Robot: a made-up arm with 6 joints.
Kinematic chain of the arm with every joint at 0, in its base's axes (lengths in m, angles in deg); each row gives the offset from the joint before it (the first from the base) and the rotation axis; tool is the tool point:
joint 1: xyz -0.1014 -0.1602 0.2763 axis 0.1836 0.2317 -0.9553
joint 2: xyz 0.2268 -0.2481 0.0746 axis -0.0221 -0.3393 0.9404
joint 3: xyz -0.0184 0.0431 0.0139 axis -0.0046 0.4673 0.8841
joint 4: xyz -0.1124 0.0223 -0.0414 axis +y
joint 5: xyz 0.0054 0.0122 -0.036 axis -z
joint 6: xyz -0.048 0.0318 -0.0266 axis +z
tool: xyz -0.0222 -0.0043 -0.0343
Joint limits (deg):
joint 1: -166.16..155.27
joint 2: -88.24..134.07
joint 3: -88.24..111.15
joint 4: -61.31..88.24
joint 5: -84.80..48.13
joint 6: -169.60..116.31
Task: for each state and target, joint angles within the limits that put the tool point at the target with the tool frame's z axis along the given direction. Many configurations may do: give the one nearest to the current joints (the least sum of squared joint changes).
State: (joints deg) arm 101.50 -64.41 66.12 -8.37 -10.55 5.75
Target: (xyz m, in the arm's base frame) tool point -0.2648 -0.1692 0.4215 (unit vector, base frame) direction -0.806 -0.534 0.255
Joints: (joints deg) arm 132.34 -63.12 71.39 2.45 -4.74 -4.54
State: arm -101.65 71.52 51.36 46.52 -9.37 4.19
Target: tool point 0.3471 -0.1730 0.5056 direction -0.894 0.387 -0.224
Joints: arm -69.01 74.36 22.16 86.86 -54.07 17.93
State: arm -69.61 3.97 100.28 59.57 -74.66 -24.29
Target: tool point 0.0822 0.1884 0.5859 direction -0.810 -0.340 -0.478
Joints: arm -118.67 22.43 76.13 61.86 -82.24 -10.22
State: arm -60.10 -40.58 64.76 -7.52 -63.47 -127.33
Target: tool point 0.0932 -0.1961 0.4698 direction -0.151 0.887 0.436
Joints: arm -82.54 -26.49 47.21 34.47 -83.76 -139.91
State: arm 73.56 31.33 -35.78 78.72 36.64 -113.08
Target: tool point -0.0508 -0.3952 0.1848 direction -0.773 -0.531 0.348
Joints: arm 82.70 -4.52 -72.93 88.24 15.62 -105.99
